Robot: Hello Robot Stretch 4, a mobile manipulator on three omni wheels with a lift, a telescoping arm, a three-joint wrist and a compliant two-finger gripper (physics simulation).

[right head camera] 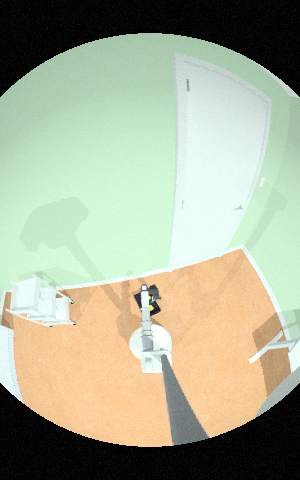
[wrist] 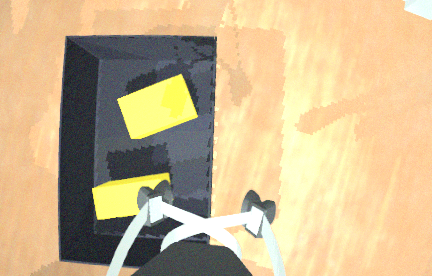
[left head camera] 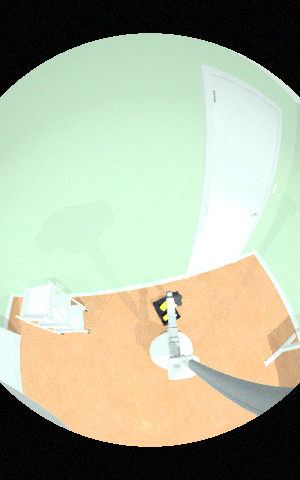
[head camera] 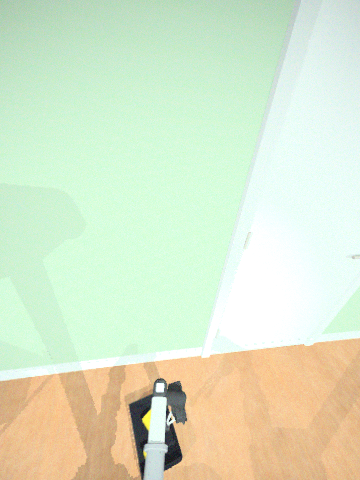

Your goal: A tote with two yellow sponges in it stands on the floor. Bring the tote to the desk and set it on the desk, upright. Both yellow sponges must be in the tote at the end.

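Frame: origin at the robot's base, x ahead, y left, z up, level; metres.
Where they show: gripper, fingertip midpoint: (wrist: 207, 200) (left head camera: 175, 306) (head camera: 174, 424).
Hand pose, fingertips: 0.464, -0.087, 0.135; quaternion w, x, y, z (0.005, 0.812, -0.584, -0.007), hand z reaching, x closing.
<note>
Each offset is from my fingertips to the top centre of the thing, as dx, dy, dz. "spot": to the spot under its first point.
The black tote {-0.001, +0.105, -0.063} (head camera: 175, 452) (left head camera: 158, 306) (right head camera: 139, 301) (wrist: 77, 150) stands upright on the floor. Inside it lie two yellow sponges, apart from each other: one sponge {+0.064, +0.116, -0.115} (wrist: 157, 106) (head camera: 147, 420) (left head camera: 163, 305) lies tilted across the upper half in the wrist view, the other sponge {-0.070, +0.092, -0.098} (wrist: 117, 201) (left head camera: 166, 317) (right head camera: 151, 308) near the lower end, partly hidden by a fingertip. My gripper (wrist: 207, 200) (head camera: 170, 419) is open and empty above the tote's right long wall. In the wrist view one fingertip is over the tote's inside, the other over the floor outside. The arm hides part of the tote in the head view.
A white cart {spot: -0.188, +1.315, +0.500} (left head camera: 37, 302) (right head camera: 25, 295) stands at the left by the green wall. A white door (head camera: 280, 280) (left head camera: 240, 175) (right head camera: 215, 165) is beyond the tote to the right. White legs (left head camera: 285, 351) (right head camera: 270, 347) of furniture, possibly the desk, show at the right edge.
</note>
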